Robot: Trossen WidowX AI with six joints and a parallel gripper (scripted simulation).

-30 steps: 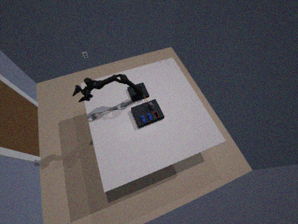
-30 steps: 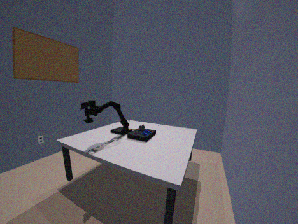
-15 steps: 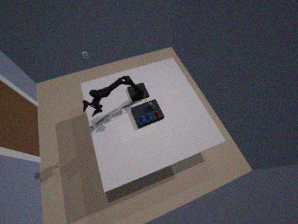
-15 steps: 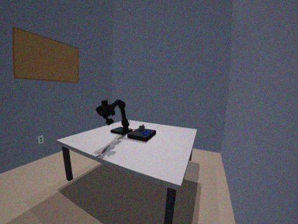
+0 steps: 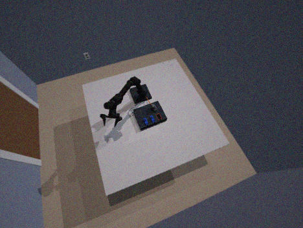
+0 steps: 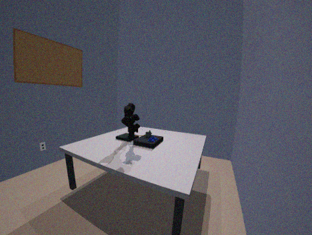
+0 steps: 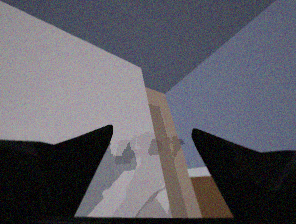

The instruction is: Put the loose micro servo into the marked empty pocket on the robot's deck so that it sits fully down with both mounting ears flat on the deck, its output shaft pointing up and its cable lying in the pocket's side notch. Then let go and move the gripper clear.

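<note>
Now: the dark robot deck 9 cm behind my gripper tip, 42 cm to the left of it and 22 cm below it.
</note>
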